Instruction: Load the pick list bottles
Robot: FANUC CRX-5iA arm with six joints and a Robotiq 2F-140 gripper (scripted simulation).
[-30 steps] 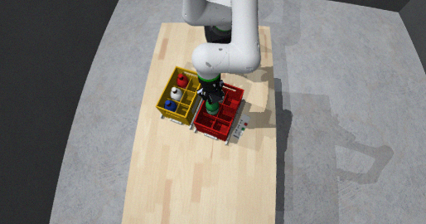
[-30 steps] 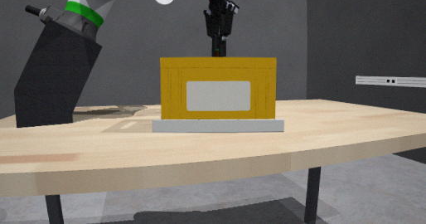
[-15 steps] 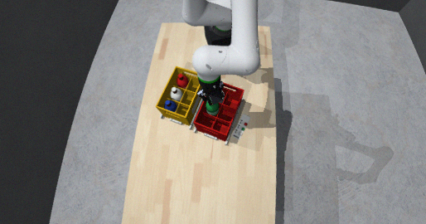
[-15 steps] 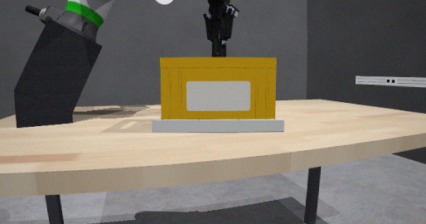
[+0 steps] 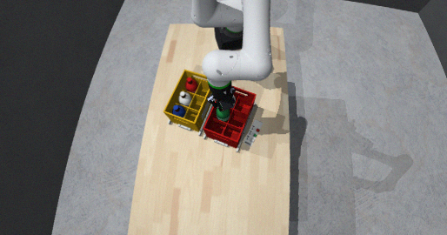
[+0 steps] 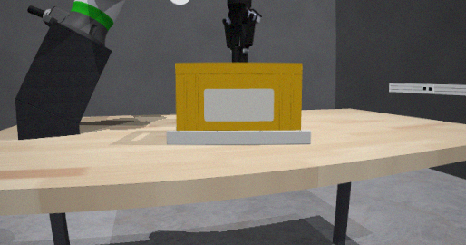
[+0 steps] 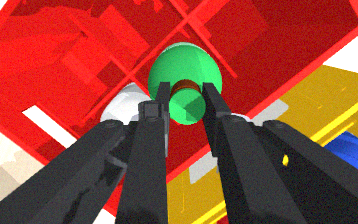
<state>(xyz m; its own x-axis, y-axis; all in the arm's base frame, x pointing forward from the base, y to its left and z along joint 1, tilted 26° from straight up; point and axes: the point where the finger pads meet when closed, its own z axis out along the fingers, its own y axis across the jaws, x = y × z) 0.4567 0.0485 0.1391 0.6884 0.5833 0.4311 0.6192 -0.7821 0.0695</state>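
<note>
My hand is 11 cm past the red bottle, 23 cm to the left of it and 12 cm above it. The rest, counted from my hand: red crate 1 cm ahead, 4 cm to the left, 12 cm below; green bottle 8 cm below; yellow crate 2 cm behind, 19 cm to the right, 12 cm below.
</note>
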